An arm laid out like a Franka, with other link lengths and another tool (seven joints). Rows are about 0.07 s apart.
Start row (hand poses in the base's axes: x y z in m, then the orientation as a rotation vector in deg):
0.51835 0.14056 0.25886 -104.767 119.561 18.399
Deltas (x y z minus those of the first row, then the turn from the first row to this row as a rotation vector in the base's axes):
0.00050 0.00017 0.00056 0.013 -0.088 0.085
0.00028 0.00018 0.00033 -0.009 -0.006 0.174
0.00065 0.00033 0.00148 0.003 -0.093 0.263
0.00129 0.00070 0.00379 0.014 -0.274 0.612
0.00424 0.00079 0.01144 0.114 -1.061 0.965
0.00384 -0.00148 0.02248 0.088 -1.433 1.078
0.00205 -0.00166 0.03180 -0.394 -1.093 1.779
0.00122 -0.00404 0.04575 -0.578 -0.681 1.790
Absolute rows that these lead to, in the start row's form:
0.51885 0.14073 0.25942 -104.835 119.423 18.347
0.51863 0.14074 0.25919 -104.962 119.414 18.429
0.51900 0.14089 0.26034 -105.035 119.274 18.378
0.51964 0.14126 0.26265 -105.373 118.850 18.301
0.52259 0.14135 0.27030 -105.533 117.971 17.721
0.52219 0.13908 0.28134 -105.589 117.640 17.362
0.52040 0.13890 0.29066 -106.701 117.514 17.394
0.51957 0.13652 0.30461 -106.910 117.875 17.617

